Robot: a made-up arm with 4 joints.
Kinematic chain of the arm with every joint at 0, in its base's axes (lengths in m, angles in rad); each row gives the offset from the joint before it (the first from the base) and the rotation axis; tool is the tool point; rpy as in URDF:
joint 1: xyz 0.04 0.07 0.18 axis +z
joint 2: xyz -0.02 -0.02 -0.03 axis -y
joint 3: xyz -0.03 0 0.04 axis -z
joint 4: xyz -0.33 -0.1 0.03 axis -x
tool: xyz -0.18 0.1 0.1 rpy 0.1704 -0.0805 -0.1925
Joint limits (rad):
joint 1: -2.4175..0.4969
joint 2: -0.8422..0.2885
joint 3: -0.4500..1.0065
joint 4: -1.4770..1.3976
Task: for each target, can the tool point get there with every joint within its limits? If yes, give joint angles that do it. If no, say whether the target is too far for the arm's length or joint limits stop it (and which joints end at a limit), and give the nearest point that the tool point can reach.
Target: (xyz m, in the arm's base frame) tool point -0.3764 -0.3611 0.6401
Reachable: no: too far | nearest point -0.2948 -0.2767 0.5404 | short by 0.154 m
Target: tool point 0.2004 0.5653 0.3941
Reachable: yes | joints -1.3012 -0.1116 0.7144 -0.3205
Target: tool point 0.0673 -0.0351 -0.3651
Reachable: no: joint limits stop it (at a limit: joint 1, joint 2, joint 3, joint 4) | nearest point -0.2843 -0.3648 -0.0019 | short by 0.604 m
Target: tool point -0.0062 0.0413 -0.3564
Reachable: no: joint limits stop it (at a limit: joint 1, joint 2, joint 4) | nearest point -0.4453 -0.1500 -0.0136 | short by 0.589 m
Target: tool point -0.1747 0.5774 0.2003
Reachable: yes | joints -0.8678 -0.0264 0.2951 1.0218
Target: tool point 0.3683 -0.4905 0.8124
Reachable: no: too far | nearest point 0.0969 -0.3588 0.5807 | short by 0.380 m
